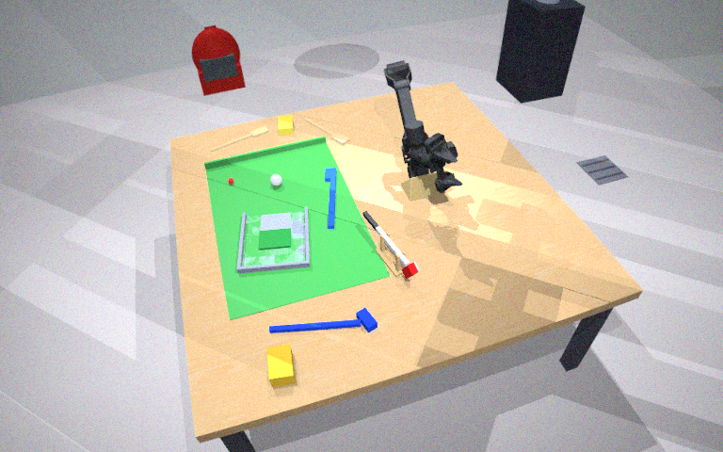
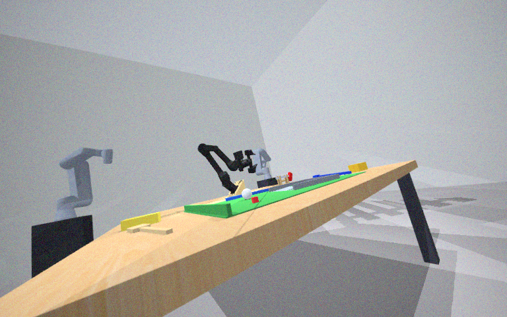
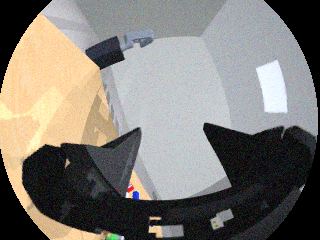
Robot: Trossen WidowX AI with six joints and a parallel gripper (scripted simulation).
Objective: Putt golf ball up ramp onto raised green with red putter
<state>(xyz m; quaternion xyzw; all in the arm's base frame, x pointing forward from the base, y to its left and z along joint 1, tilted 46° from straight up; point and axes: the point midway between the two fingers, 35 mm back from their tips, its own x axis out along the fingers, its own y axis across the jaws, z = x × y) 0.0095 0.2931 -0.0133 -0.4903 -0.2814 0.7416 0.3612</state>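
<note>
Now: the red putter 210 mm ahead of my gripper tip, 20 mm to the left of it and 200 mm below it. Round my gripper tip: white golf ball: 480 mm ahead, 440 mm to the right, 230 mm below; then wooden rack: 210 mm ahead, 40 mm to the left, 220 mm below; then blue putter: 470 mm ahead, 200 mm to the left, 240 mm below.
</note>
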